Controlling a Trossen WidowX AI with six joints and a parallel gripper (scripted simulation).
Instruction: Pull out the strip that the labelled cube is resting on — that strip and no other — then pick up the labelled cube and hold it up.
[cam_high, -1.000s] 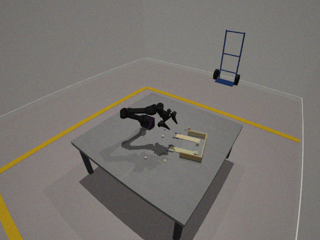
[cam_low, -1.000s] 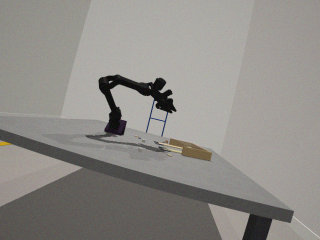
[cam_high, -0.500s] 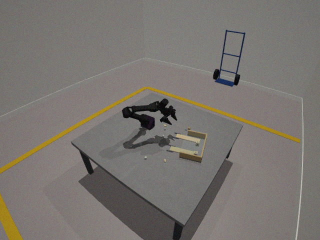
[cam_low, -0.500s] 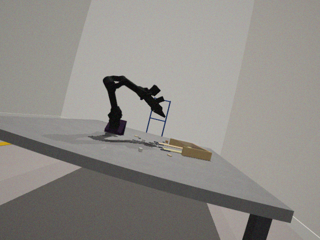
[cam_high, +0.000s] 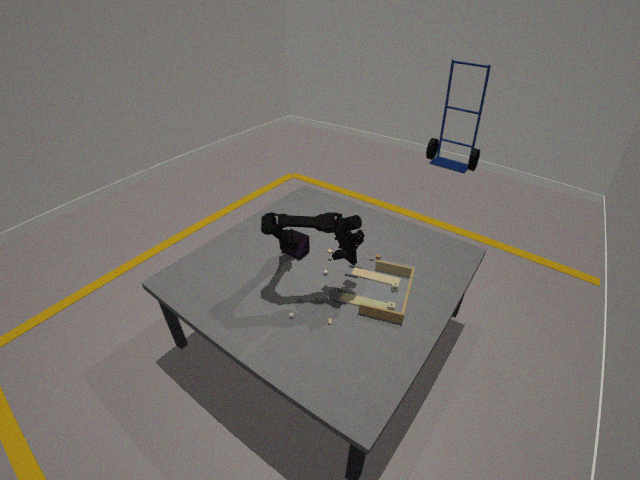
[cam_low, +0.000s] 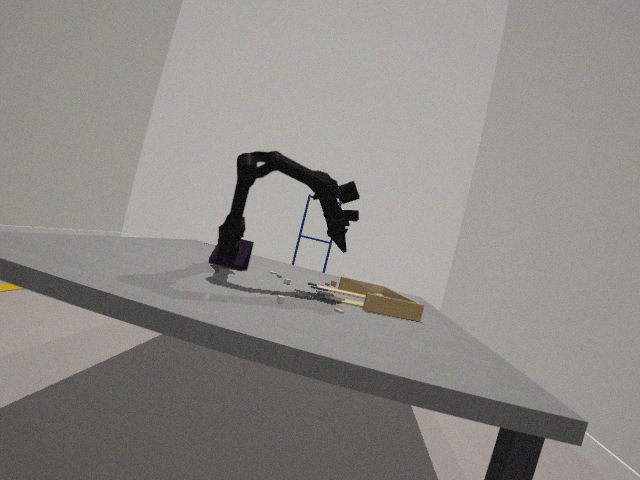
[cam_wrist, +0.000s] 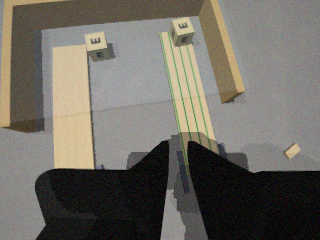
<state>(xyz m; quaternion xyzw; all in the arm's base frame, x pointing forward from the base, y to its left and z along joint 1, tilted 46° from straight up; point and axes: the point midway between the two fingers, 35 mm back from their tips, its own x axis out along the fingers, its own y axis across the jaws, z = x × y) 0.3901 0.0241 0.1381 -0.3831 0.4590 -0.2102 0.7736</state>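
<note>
Now: gripper tip 15 cm above the strip, 9 cm short of it and 5 cm to the left of it.
</note>
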